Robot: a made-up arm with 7 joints. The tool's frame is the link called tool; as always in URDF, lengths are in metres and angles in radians. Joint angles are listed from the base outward. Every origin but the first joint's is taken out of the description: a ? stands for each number. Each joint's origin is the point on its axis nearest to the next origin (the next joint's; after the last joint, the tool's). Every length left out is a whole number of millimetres.
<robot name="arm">
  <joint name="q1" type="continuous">
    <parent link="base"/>
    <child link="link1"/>
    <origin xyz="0 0 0.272" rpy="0 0 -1.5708"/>
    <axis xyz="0 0 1"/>
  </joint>
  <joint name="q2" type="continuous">
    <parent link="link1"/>
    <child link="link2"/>
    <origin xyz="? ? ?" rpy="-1.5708 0 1.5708"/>
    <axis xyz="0 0 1"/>
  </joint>
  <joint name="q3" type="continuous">
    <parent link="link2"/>
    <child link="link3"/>
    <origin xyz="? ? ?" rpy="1.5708 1.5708 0"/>
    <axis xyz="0 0 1"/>
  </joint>
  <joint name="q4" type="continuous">
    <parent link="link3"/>
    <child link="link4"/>
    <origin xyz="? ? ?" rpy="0 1.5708 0"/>
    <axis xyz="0 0 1"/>
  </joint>
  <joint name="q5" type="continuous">
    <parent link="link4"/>
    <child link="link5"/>
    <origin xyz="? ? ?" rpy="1.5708 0 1.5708"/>
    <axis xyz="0 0 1"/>
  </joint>
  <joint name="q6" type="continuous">
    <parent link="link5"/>
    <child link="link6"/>
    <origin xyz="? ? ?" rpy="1.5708 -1.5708 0"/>
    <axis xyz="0 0 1"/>
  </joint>
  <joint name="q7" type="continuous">
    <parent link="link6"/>
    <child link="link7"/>
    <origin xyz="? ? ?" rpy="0 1.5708 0"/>
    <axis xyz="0 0 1"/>
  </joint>
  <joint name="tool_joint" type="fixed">
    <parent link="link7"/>
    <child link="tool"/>
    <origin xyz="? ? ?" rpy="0 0 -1.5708"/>
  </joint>
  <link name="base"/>
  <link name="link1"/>
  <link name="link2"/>
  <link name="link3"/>
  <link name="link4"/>
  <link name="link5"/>
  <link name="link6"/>
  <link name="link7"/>
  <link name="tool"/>
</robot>
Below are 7 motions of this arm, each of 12 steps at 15 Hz.
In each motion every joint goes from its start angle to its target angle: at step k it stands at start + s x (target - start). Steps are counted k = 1, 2, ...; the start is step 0. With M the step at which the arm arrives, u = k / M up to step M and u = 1 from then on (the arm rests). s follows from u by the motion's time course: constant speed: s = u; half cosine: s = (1 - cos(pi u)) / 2; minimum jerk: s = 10 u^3 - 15 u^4 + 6 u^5.
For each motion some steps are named. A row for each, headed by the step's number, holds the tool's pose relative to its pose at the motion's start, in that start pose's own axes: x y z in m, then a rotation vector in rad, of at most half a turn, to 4 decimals.
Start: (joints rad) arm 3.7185 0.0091 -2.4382 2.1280 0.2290 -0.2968 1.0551
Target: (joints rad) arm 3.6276 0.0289 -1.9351 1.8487 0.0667 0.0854 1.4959
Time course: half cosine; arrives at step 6
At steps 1, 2, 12:
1: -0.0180 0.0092 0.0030 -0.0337 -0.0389 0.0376
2: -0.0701 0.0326 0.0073 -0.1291 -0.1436 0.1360
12: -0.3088 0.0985 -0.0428 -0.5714 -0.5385 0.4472

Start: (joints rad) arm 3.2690 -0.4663 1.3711 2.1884 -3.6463 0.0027 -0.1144
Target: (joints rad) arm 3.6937 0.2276 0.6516 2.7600 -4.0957 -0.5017 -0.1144
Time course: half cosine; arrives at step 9
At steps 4, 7, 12:
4: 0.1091 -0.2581 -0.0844 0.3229 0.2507 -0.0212
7: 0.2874 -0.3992 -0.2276 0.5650 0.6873 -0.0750
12: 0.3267 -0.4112 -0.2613 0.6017 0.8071 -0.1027

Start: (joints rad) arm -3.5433 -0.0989 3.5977 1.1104 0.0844 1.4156 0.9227
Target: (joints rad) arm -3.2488 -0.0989 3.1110 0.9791 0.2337 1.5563 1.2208
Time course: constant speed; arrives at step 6
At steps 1, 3, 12:
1: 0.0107 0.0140 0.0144 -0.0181 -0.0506 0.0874
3: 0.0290 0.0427 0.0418 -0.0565 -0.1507 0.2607
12: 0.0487 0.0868 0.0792 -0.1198 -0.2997 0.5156

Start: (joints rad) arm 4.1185 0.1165 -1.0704 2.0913 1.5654 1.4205 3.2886
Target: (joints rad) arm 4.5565 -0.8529 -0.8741 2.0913 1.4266 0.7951 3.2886
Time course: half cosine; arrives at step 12
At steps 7, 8, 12:
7: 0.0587 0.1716 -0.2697 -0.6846 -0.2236 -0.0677
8: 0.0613 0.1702 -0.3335 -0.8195 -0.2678 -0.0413
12: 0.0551 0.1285 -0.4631 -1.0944 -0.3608 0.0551

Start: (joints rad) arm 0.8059 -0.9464 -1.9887 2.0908 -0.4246 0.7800 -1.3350
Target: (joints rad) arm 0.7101 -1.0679 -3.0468 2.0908 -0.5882 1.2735 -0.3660
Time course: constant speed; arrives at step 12
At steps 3, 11, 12:
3: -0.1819 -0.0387 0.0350 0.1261 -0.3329 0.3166
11: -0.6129 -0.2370 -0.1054 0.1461 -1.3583 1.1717
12: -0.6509 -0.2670 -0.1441 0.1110 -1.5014 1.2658

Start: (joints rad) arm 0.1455 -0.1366 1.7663 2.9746 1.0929 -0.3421 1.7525
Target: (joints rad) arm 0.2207 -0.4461 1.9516 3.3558 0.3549 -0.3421 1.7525
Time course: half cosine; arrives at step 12
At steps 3, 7, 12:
3: -0.0458 0.0273 -0.0116 -0.0340 -0.0837 -0.0498
7: -0.1882 0.0927 -0.0750 -0.0869 -0.3598 -0.1953
12: -0.2821 0.1162 -0.1414 -0.0680 -0.5579 -0.2910

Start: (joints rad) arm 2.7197 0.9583 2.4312 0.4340 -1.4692 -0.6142 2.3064
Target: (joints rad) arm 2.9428 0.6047 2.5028 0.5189 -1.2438 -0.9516 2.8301
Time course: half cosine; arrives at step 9
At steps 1, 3, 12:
1: -0.0025 0.0011 0.0022 0.0019 -0.0116 0.0212
3: -0.0210 0.0093 0.0177 0.0103 -0.0959 0.1757
12: -0.0914 0.0402 0.0611 -0.0274 -0.3729 0.7032

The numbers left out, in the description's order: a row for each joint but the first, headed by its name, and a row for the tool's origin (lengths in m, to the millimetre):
q2: 0 0 0
q3: 0 -0.243 0
q4: 0 0.057 0
q5: 0.471 0.107 0
q6: 0 0 0
q7: 0.128 -0.1 0
tool: 0 0 0

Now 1 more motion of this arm.
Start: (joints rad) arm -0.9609 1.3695 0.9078 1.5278 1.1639 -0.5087 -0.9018
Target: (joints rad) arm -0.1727 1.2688 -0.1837 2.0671 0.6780 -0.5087 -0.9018
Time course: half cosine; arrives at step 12
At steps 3, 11, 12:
3: 0.0290 0.0289 0.0178 -0.0795 0.1016 -0.1638
11: 0.2111 -0.1746 -0.0937 -0.2374 0.8555 -1.2850
12: 0.2107 -0.1846 -0.0992 -0.2357 0.8742 -1.3086

